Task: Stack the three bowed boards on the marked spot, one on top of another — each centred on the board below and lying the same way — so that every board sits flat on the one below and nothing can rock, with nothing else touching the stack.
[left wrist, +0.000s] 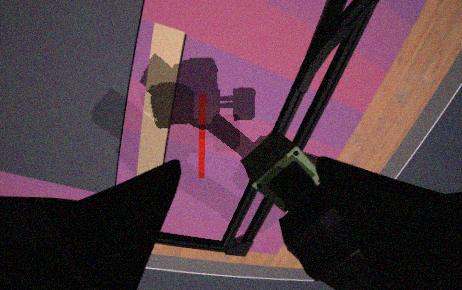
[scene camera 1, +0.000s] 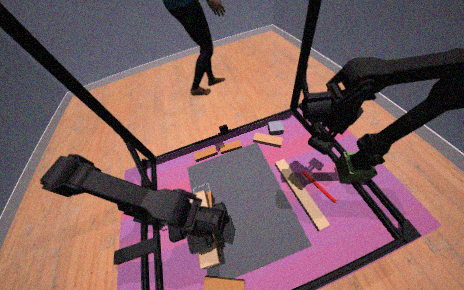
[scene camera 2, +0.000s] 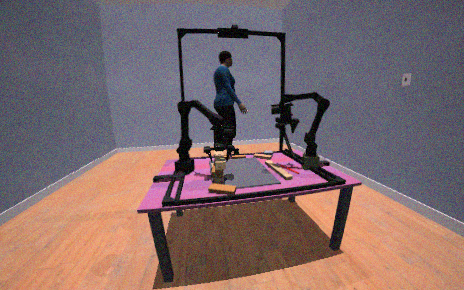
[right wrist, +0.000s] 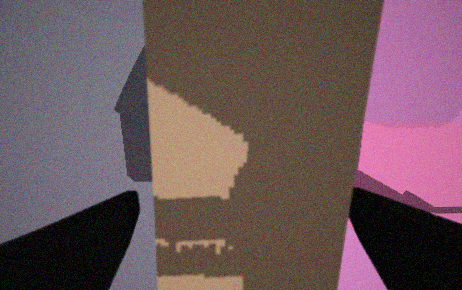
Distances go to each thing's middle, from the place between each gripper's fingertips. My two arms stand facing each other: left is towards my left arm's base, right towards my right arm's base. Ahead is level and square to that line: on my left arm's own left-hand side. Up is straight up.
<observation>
The long tan plank (scene camera 1: 314, 213) is 22 cm below my left hand, 9 cm to the right of it and 8 cm ahead of it.
Now: the long tan plank 380 mm to the left of my right hand, 90 mm below it and 80 mm behind it.
</observation>
